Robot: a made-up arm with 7 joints.
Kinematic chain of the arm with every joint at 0, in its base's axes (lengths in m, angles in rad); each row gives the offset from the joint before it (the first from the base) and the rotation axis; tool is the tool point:
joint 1: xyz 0 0.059 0 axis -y
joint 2: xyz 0 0.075 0 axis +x
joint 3: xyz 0 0 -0.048 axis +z
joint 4: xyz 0 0 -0.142 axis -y
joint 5: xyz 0 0 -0.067 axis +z
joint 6: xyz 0 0 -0.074 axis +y
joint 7: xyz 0 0 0 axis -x
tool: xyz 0 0 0
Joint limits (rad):
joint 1: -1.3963..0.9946
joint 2: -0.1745..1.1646
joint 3: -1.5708..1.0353
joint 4: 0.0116..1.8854
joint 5: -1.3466..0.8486
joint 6: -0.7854..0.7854
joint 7: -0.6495..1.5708
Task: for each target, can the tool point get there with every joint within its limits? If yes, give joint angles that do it. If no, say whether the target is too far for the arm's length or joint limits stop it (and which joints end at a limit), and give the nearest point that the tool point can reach.
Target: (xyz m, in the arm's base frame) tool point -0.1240 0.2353 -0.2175
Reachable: yes | joints -1.0606 0.5880 -0.2621 1.2488 0.5270 -0.1641 -0.0002
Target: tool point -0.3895 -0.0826 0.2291
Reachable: no: too far | nearest point -0.2744 -0.0062 -0.0484 | short by 0.310 m
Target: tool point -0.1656 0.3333 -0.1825
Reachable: yes | joints -0.8553 0.9176 -1.1927 0.5928 -0.9571 -0.3348 -0.3416
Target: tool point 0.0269 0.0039 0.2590
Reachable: no: joint limits stop it (at a limit: joint 1, joint 2, joint 4) | nearest point 0.1718 0.0373 0.0229 | short by 0.279 m
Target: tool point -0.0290 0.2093 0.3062
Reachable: no: joint limits stop it (at a limit: joint 1, joint 2, joint 4) | nearest point 0.0371 0.3028 0.0976 | short by 0.238 m
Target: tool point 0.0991 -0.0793 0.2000
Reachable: no: joint limits stop it (at a limit: joint 1, joint 2, joint 4) | nearest point 0.1598 0.0168 0.0111 | short by 0.220 m
